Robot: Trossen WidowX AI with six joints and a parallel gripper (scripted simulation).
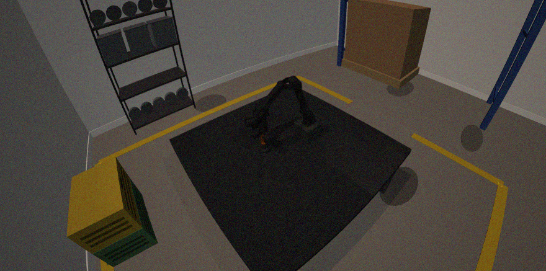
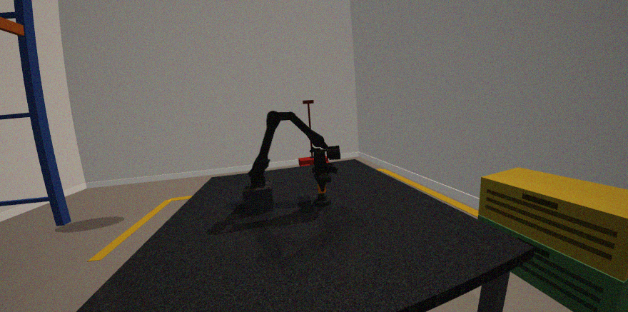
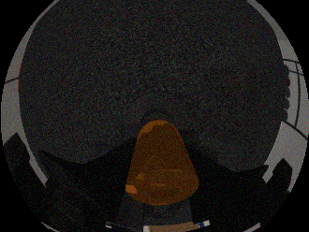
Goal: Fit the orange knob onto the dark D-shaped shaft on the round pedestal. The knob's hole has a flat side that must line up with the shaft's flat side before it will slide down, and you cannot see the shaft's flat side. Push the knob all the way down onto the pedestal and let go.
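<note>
Right now my gripper tip is 2 cm below the orange knob. Also, from my gripper tip: round pedestal (4 cm below).
</note>
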